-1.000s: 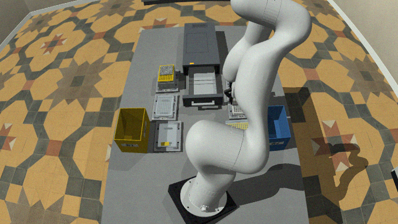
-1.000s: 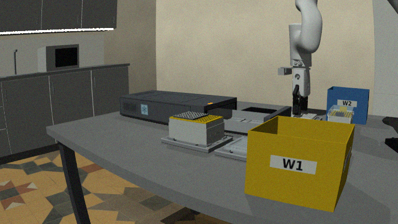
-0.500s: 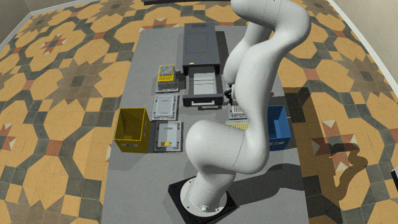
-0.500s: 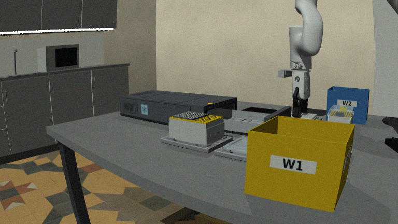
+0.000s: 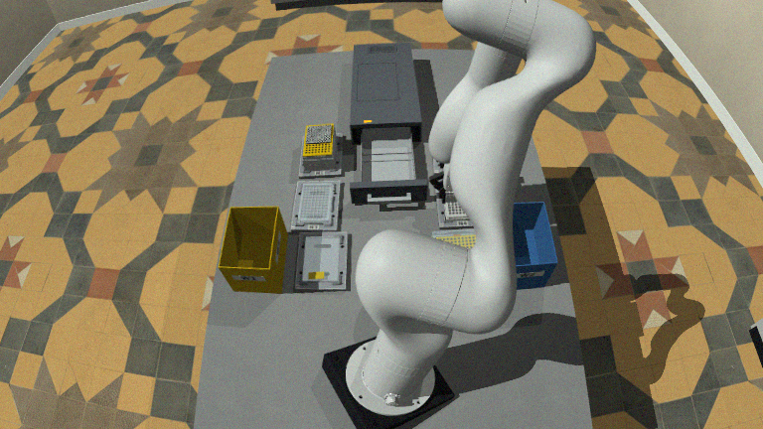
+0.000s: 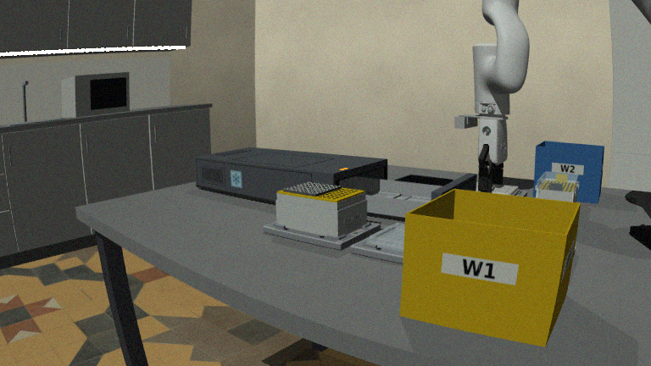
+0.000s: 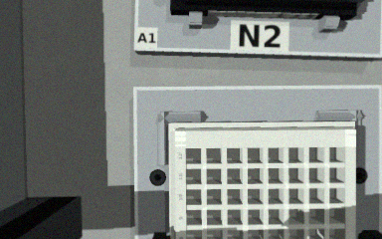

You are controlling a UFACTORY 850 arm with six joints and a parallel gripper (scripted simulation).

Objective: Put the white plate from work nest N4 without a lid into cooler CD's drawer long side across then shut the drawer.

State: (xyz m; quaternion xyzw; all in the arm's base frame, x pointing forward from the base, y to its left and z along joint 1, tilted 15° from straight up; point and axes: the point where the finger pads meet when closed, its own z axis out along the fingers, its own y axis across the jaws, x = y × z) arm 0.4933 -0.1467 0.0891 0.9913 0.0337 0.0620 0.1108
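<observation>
Now: the white plate 10 mm below my hand. Also, from my hand: work nest N4 (30 mm below); blue bin W2 (180 mm behind, 140 mm to the right, 10 mm above); drawer (190 mm to the left, 130 mm ahead, 10 mm above).
</observation>
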